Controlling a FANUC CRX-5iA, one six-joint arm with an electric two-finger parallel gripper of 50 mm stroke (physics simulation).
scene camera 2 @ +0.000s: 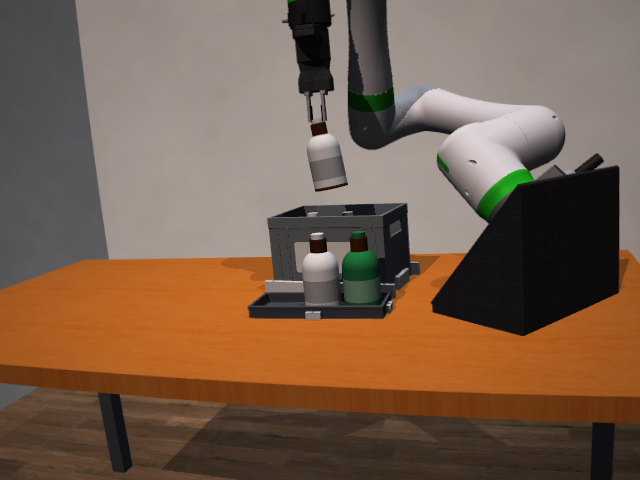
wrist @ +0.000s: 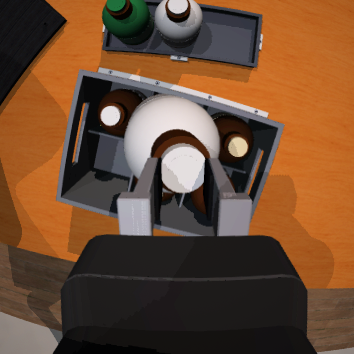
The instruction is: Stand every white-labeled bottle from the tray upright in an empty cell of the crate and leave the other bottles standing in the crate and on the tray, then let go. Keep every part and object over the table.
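Frame: origin at the arm's base, x left, y up, z ahead, level; metres.
Where they show: gripper, fingertip midpoint: (scene camera 2: 317, 121) (wrist: 182, 176); arm's base at its link origin: (scene camera 2: 532, 226).
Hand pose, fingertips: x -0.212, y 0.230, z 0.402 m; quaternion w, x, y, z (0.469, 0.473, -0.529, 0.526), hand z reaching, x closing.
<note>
Things, the pixels of their top centre, and the offset from my fingertips. Level surfaces: height alone.
- crate at its top centre: (wrist: 163, 163) (scene camera 2: 338, 210) dx -0.040, dy -0.205, dz -0.028 m
- white-capped brown bottle at its top centre: (wrist: 109, 115) dx +0.029, dy -0.217, dz -0.092 m
- cream-capped brown bottle at its top centre: (wrist: 237, 146) dx -0.031, dy -0.217, dz +0.070 m
- green bottle at its top centre: (scene camera 2: 357, 232) dx +0.183, dy -0.220, dz -0.069 m
- tray at its top centre: (wrist: 182, 27) (scene camera 2: 320, 298) dx +0.164, dy -0.355, dz +0.018 m
- table at its surface level: dy -0.380 m
My gripper (scene camera 2: 317, 120) (wrist: 182, 176) is shut on the cap of a white bottle (scene camera 2: 325, 160) (wrist: 172, 115) with a brown neck and a greyish-white label. The bottle hangs tilted above the crate (scene camera 2: 330, 222) (wrist: 68, 145), clear of its rim. In the wrist view it hides the crate's middle. A white-capped brown bottle (wrist: 110, 115) and a cream-capped brown bottle (wrist: 238, 146) stand in the crate's tray-side corners. More brown glass shows beneath the held bottle. Another white bottle (scene camera 2: 320, 273) (wrist: 178, 22) and a green bottle (scene camera 2: 360, 273) (wrist: 126, 22) stand upright on the tray (scene camera 2: 279, 312) (wrist: 230, 40).
A light strip (scene camera 2: 281, 285) (wrist: 182, 89) runs along the crate's side facing the tray. Small pale brackets sit at the tray's edges. The black wedge-shaped arm base (scene camera 2: 563, 248) (wrist: 25, 40) stands on the table (scene camera 2: 180, 320) (wrist: 305, 90) to the right in the scene view.
</note>
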